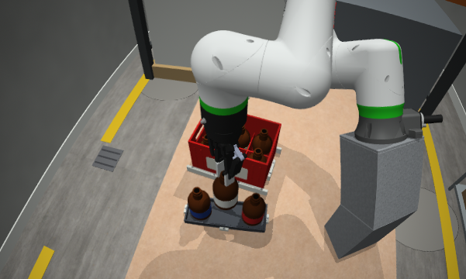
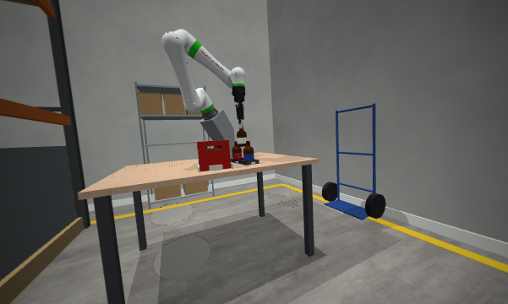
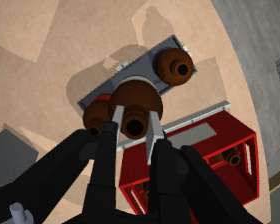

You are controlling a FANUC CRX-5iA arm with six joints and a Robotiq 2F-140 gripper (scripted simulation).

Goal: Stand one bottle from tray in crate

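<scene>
The white-banded bottle is 9 cm below my hand. From my hand the other things lie so: red-labelled bottle (20 cm below, 9 cm behind); tray (27 cm below); crate (23 cm to the right, 20 cm below).
</scene>
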